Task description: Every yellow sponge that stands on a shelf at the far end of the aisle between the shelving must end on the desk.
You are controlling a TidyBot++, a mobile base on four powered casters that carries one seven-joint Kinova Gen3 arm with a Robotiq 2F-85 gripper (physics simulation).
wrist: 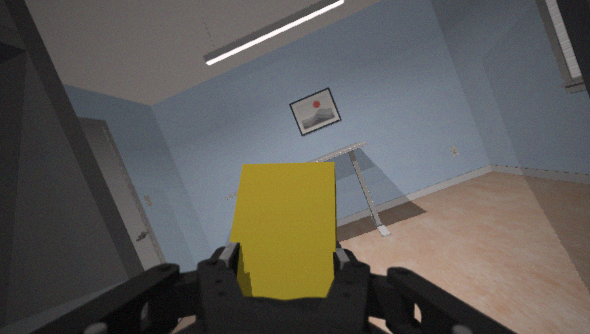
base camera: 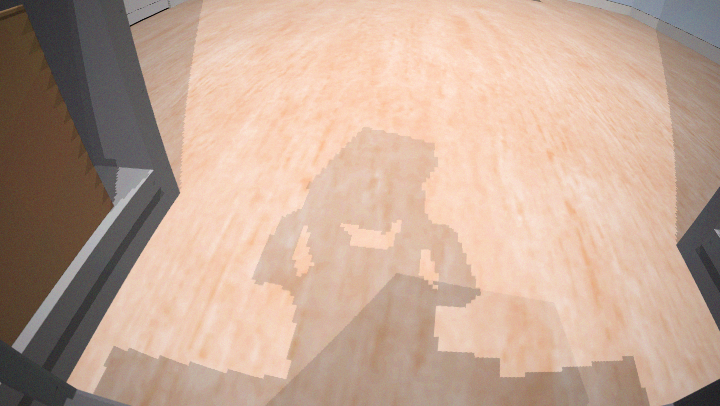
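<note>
My gripper is shut on a yellow sponge, which stands up between the two fingertips in the wrist view. The desk is ahead near the blue wall, apart from the sponge. One end of its top and one leg show, and the sponge hides part of it. The gripper does not show in the base camera view. No sponge on a shelf shows in either view.
Grey shelving with a brown box is close on the left. A shelving corner is at the right edge of the base camera view. A door is at the left, and a framed picture hangs above the desk.
</note>
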